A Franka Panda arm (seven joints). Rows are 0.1 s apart.
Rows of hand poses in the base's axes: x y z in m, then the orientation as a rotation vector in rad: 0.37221 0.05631 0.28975 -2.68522 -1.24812 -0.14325; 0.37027 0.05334 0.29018 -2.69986 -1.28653 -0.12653; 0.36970 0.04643 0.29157 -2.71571 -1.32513 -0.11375; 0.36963 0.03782 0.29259 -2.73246 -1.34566 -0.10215; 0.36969 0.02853 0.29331 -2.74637 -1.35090 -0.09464; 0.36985 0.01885 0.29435 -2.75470 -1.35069 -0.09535; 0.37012 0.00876 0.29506 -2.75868 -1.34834 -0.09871; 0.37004 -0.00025 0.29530 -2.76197 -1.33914 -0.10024; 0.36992 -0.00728 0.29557 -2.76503 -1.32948 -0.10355
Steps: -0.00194 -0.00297 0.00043 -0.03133 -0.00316 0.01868; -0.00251 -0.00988 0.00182 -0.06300 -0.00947 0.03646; -0.00258 -0.01849 0.00284 -0.08793 -0.01276 0.04333; -0.00252 -0.02778 0.00356 -0.10331 -0.01406 0.04217; -0.00236 -0.03746 0.00460 -0.10988 -0.01721 0.03929; -0.00209 -0.04755 0.00531 -0.11136 -0.01999 0.03647; -0.00217 -0.05656 0.00555 -0.10998 -0.01984 0.03014; -0.00229 -0.06359 0.00582 -0.10781 -0.02060 0.02351
